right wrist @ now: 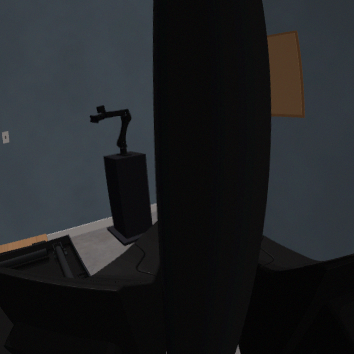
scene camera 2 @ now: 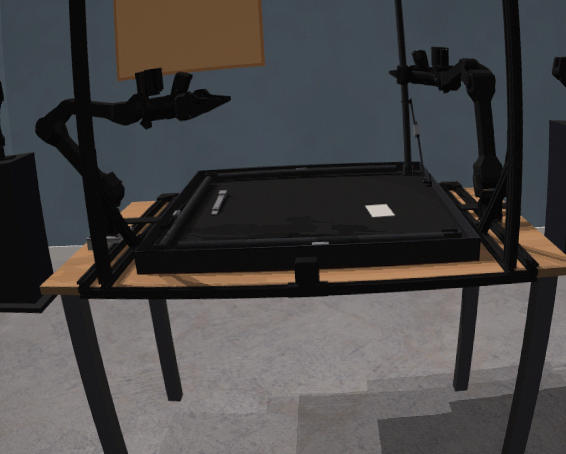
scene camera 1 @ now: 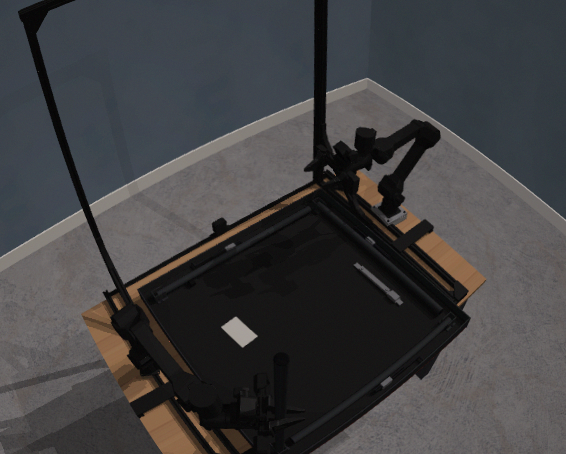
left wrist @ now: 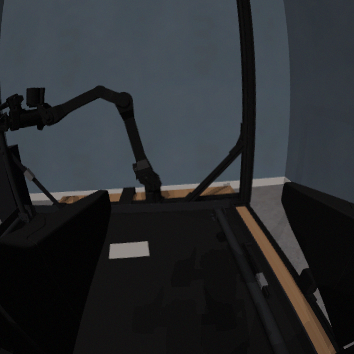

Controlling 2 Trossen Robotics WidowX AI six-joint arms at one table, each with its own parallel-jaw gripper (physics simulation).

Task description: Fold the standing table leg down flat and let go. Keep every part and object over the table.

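Frame: origin at the left arm's base, x down, y back, z left, level; millimetres.
Seen in the pictures: left gripper, fingertip midpoint: (scene camera 2: 226, 99) (scene camera 1: 312, 178) (left wrist: 198, 196); right gripper, fingertip midpoint: (scene camera 2: 390, 72) (scene camera 1: 305, 414); left arm's base, origin of the base link: (scene camera 2: 109, 232) (scene camera 1: 389, 209); right arm's base, origin of the base link: (scene camera 2: 490, 217) (scene camera 1: 149, 366) (left wrist: 153, 199).
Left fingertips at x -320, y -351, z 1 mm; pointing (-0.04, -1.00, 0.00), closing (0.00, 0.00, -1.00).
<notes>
Offsets run from my left fingertips to a thing's top centre. "*": to the spot under its first point. Level surfaces: height alone.
The standing leg (scene camera 1: 281, 375) (scene camera 2: 406, 130) (right wrist: 212, 150) is a long black tube, upright at a corner of the upturned black table @(dx +315 mm) (scene camera 1: 310, 320) (scene camera 2: 300, 192). A thin brace @(* dx +154, dy -486, dz +480 mm) (scene camera 2: 416, 131) runs beside it. My right gripper (scene camera 1: 295, 417) (scene camera 2: 397, 74) (right wrist: 192, 218) is shut on the leg, well above its base, one finger on each side. My left gripper (scene camera 1: 314, 159) (scene camera 2: 228, 99) (left wrist: 198, 196) is open and empty, high above the opposite side of the table. Three other legs, at the right (scene camera 1: 380, 255), back @(* dx +299, dy -188, dz -127 mm) (scene camera 1: 240, 246) and front @(* dx +279, dy -145, dz +517 mm) (scene camera 1: 370, 382) in scene camera 1, lie flat along the rim.
A white card @(* dx +318, dy -349, dz +145 mm) (scene camera 1: 239, 331) (scene camera 2: 380, 210) (left wrist: 129, 249) and a light grey bar @(dx +296, dy +100, dz +237 mm) (scene camera 1: 378, 283) (scene camera 2: 219, 202) lie on the upturned table's inner face. Black frame posts (scene camera 1: 320, 75) (scene camera 2: 512, 125) (left wrist: 246, 100) rise at the wooden workbench's edge (scene camera 1: 450, 257) (scene camera 2: 225, 282).
</notes>
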